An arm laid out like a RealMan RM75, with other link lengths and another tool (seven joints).
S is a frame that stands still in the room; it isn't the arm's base.
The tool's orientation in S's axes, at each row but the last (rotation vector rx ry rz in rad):
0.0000 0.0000 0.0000
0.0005 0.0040 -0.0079
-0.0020 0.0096 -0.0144
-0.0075 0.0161 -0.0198
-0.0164 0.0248 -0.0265
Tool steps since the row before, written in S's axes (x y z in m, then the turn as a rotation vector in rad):
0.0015 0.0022 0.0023 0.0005 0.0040 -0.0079
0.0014 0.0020 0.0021 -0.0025 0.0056 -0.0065
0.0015 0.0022 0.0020 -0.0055 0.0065 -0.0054
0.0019 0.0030 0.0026 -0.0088 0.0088 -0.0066
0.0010 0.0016 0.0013 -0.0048 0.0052 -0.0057
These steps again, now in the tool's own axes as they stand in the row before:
0.0015 0.0022 0.0023 0.0005 0.0040 -0.0079
0.0014 0.0020 0.0021 -0.0025 0.0056 -0.0065
0.0014 0.0022 0.0020 -0.0055 0.0064 -0.0054
0.0018 0.0030 0.0027 -0.0089 0.0087 -0.0067
0.0009 0.0016 0.0014 -0.0048 0.0052 -0.0057

